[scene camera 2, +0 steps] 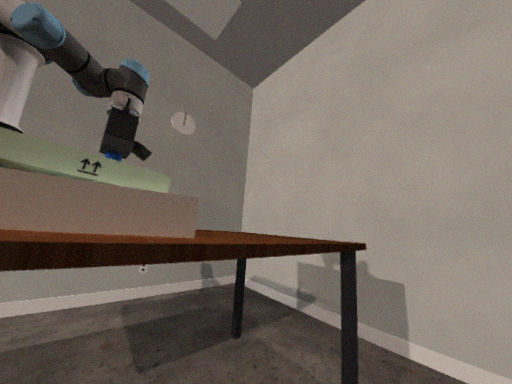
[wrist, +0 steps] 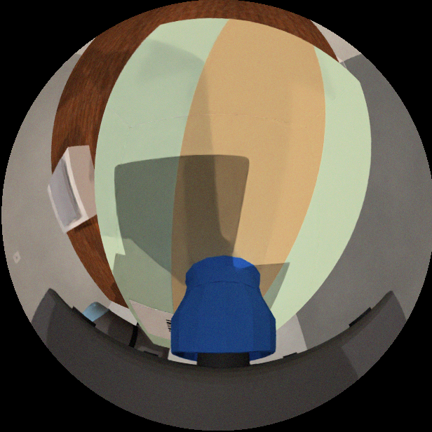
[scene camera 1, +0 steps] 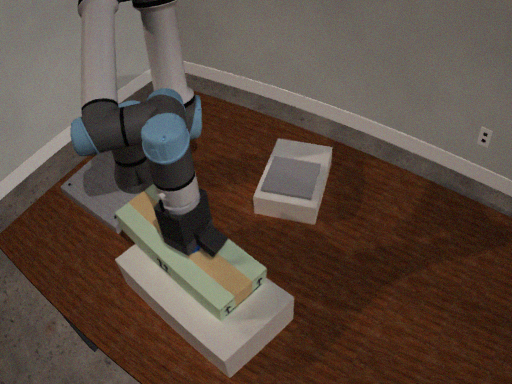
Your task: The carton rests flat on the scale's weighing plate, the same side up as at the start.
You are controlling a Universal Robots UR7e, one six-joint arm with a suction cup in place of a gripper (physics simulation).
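Places are measured from the arm's base along level axes (x ahead, y left, z up), in centimetres.
Where they show: arm's base at its link origin: (scene camera 1: 139,174).
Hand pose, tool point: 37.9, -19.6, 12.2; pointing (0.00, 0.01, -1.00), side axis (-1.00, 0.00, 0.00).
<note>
Things, the pixels of their centre, and the offset from my tool point, as dx, dy, dz. Level surfaces: height alone.
- long green carton at the middle of its body: (scene camera 1: 185,247) (scene camera 2: 95,172) -2.7, +0.5, -1.4
- white block at the middle of its body: (scene camera 1: 200,291) (scene camera 2: 112,210) +2.0, -2.9, -10.6
- white scale at the middle of its body: (scene camera 1: 295,176) +1.8, +39.8, -11.6
- brown wooden table at its surface level: dz -15.5
The long green carton (scene camera 1: 222,272) (scene camera 2: 135,176) (wrist: 255,125) with an orange band is slightly tilted over the white block (scene camera 1: 200,327) (scene camera 2: 100,210). Its end toward the arm's base is a little raised, with a thin dark gap under it in scene camera 2; its far end is low at the block's top. The up arrows on its side point up. My blue suction cup (scene camera 1: 196,249) (scene camera 2: 113,157) (wrist: 222,267) is pressed on the carton's top and holds it. The white scale (scene camera 1: 285,207) (wrist: 86,175) with its grey weighing plate (scene camera 1: 292,177) (wrist: 65,192) stands apart, beyond the carton.
The brown wooden table (scene camera 1: 375,290) (scene camera 2: 280,242) bears the block and scale. The grey base plate (scene camera 1: 82,190) of the arm lies at the left in scene camera 1, close to the carton's raised end. Walls stand behind the table.
</note>
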